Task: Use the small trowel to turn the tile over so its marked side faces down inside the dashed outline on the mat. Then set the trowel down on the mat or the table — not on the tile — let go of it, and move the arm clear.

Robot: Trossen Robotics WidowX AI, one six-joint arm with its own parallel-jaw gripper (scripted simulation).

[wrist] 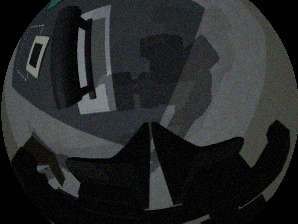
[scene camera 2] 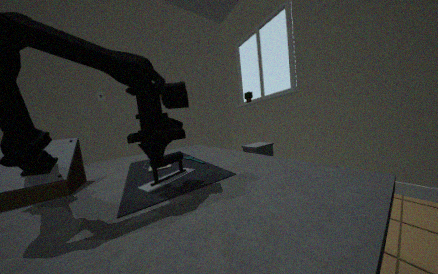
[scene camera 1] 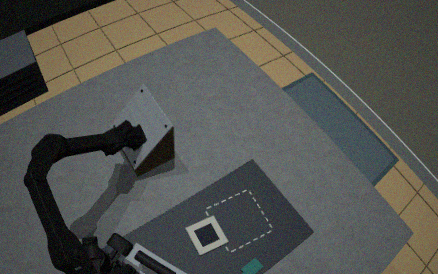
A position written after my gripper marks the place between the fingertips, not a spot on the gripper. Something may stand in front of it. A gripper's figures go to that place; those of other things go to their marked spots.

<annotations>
My gripper (wrist: 150, 126): 10 cm from the lens. A trowel (wrist: 80, 62) is 20 cm from the lens. A dark mat (wrist: 147, 52) is 17 cm from the lens.
</annotations>
